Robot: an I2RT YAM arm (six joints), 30 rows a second.
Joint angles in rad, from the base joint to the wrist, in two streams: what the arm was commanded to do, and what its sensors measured. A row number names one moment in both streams.
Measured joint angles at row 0:
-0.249 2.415 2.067 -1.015 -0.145 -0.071
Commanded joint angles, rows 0 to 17:
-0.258 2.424 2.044 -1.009 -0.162 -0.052
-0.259 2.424 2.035 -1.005 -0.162 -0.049
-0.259 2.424 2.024 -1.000 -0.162 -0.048
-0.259 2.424 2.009 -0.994 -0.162 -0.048
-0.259 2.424 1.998 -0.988 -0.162 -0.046
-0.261 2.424 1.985 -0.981 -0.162 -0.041
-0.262 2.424 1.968 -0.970 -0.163 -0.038
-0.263 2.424 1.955 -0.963 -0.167 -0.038
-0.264 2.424 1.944 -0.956 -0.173 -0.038
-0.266 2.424 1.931 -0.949 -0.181 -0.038
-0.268 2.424 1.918 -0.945 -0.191 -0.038
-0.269 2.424 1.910 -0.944 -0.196 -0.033
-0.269 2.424 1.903 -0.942 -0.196 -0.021
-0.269 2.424 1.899 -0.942 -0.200 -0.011
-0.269 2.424 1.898 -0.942 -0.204 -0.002
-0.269 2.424 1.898 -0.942 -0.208 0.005
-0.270 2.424 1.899 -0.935 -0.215 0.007
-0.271 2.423 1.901 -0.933 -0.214 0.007
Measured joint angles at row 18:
-0.270 2.392 1.940 -0.925 -0.177 -0.027
